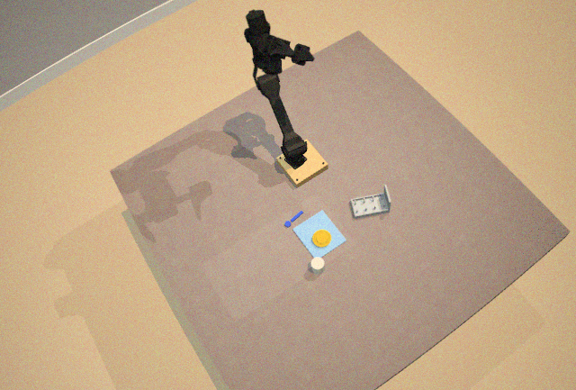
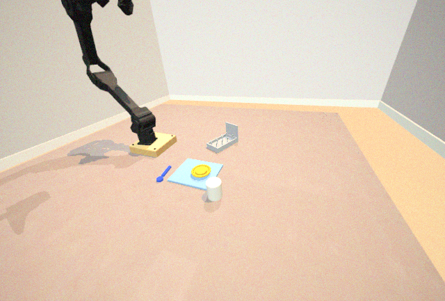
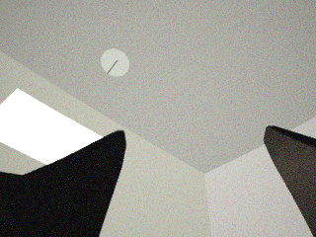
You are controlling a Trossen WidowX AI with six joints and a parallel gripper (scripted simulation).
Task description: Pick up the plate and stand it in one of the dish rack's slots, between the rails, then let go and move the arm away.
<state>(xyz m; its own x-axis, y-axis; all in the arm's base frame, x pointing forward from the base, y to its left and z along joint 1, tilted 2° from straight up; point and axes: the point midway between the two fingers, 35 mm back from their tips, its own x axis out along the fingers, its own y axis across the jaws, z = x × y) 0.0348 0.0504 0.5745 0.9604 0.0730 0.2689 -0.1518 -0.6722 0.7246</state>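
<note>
The yellow plate is 600 mm below my gripper tip, 220 mm ahead of it and 190 mm to the right of it. Also, from my gripper tip: blue spoon (610 mm below, 210 mm to the right, 90 mm ahead); then light blue mat (610 mm below, 200 mm ahead, 180 mm to the right); then grey dish rack (590 mm below, 250 mm ahead, 20 mm to the left).
</note>
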